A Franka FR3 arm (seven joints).
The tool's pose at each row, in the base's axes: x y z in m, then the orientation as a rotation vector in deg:
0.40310 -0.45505 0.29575 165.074 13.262 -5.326
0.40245 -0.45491 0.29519 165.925 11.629 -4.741
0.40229 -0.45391 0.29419 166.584 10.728 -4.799
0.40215 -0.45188 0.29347 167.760 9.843 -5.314
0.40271 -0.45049 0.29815 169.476 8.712 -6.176
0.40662 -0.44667 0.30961 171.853 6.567 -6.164
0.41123 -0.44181 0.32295 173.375 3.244 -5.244
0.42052 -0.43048 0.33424 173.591 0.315 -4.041
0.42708 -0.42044 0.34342 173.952 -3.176 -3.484
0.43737 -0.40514 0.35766 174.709 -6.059 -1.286
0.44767 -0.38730 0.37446 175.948 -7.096 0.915
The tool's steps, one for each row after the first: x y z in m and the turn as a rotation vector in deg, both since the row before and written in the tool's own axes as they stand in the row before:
-0.00057 -0.00038 0.00053 0.722 0.327 1.179
0.00004 -0.00122 0.00074 0.622 -0.061 0.619
0.00016 -0.00214 0.00024 1.174 -0.324 0.576
0.00036 -0.00034 -0.00489 1.736 -0.526 0.712
0.00331 -0.00134 -0.01218 2.330 0.049 1.420
0.00391 -0.00263 -0.01416 1.455 0.540 2.216
0.00895 -0.00960 -0.01303 0.199 0.688 1.969
0.00614 -0.00892 -0.01053 0.430 0.244 2.304
0.00914 -0.01407 -0.01616 0.865 1.334 1.935
0.00884 -0.01690 -0.01851 1.327 1.362 0.701

